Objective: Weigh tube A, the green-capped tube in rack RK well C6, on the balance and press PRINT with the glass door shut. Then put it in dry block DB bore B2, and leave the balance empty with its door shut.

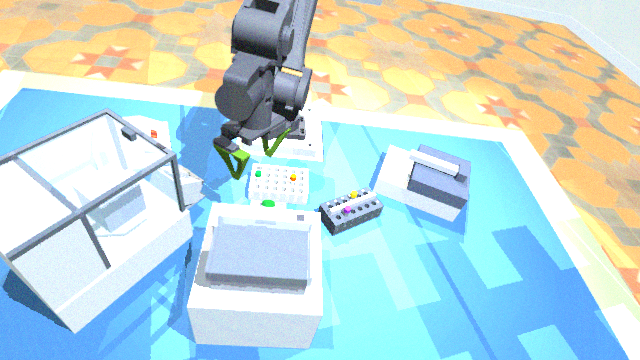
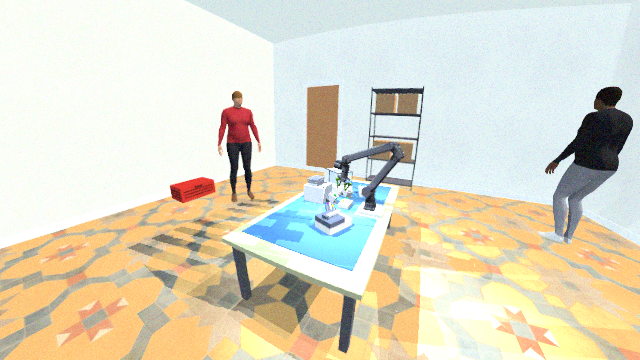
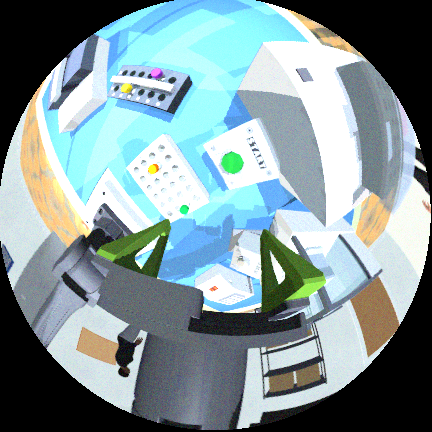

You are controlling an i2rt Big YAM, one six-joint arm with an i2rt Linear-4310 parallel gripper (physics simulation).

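Places are measured from the arm's base along level axes (x left, y back, z up), in millimetres.
Where they show: gripper, between the fingertips: (image 1: 252,166) (image 2: 341,188) (image 3: 214,228); arm's base, origin of its link: (image 2: 369,207) (image 3: 114,227).
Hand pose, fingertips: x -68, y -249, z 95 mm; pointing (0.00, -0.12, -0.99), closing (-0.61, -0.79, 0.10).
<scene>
Each offset is from my fingertips to the top centre of the thing.
The green-capped tube {dx +12, dy +49, dz -63 mm} (image 1: 258,174) (image 3: 184,209) stands in the white rack {dx +60, dy +55, dz -87 mm} (image 1: 277,196) (image 3: 202,199), near its corner; an orange-capped tube {dx +88, dy +43, dz -63 mm} (image 1: 293,177) (image 3: 153,169) stands in the same rack. My gripper (image 1: 253,166) (image 3: 214,228) is open and empty, above table level by the rack's green-capped end. The balance (image 1: 135,280) (image 3: 300,223) has a dark-framed glass housing; whether its door is shut cannot be told. A dark two-row block {dx +215, dy -17, dz -70 mm} (image 1: 357,219) (image 3: 181,97) holds a yellow-capped tube {dx +217, dy +0, dz -61 mm} (image 1: 354,194) (image 3: 127,88) and a magenta-capped tube {dx +196, dy -44, dz -61 mm} (image 1: 347,210) (image 3: 157,73); its label is unreadable.
A large white machine {dx +25, dy -160, dz +72 mm} (image 1: 255,320) (image 3: 312,120) stands beside the rack, near a green START button {dx +34, dy -48, dz -43 mm} (image 1: 268,203) (image 3: 232,162). A grey-lidded device {dx +406, dy +78, dz -16 mm} (image 1: 435,182) (image 3: 90,102) stands beyond the dark block. A small white box with a red mark {dx -268, dy +148, dz -48 mm} (image 1: 154,134) (image 3: 214,288) stands behind the balance.
</scene>
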